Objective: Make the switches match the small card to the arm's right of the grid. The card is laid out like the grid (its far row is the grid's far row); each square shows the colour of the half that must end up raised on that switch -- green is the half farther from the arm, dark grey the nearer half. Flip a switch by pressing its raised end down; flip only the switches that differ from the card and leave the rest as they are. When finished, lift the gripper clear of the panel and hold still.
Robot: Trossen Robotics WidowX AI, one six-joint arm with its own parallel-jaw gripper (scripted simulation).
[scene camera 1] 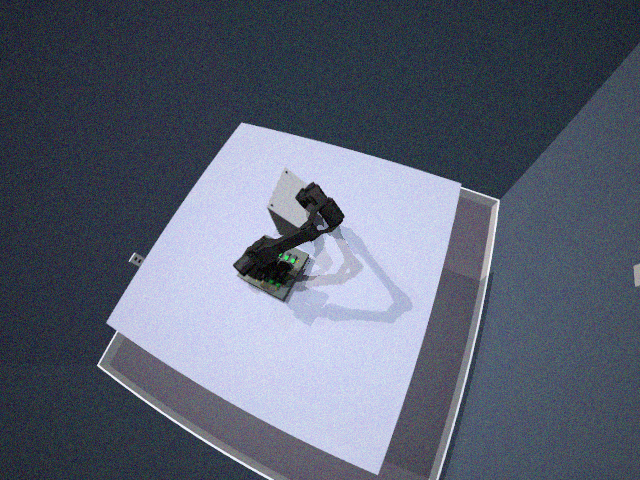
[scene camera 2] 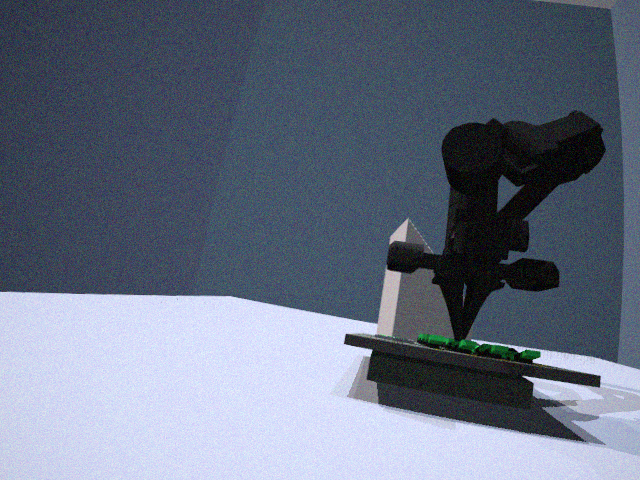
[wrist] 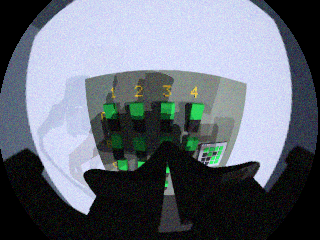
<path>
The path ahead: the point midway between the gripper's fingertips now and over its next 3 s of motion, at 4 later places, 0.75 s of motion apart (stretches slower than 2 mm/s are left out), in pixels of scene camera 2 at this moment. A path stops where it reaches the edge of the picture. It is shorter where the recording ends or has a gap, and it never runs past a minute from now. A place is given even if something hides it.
The gripper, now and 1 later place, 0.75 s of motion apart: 459, 341; 466, 289
</path>
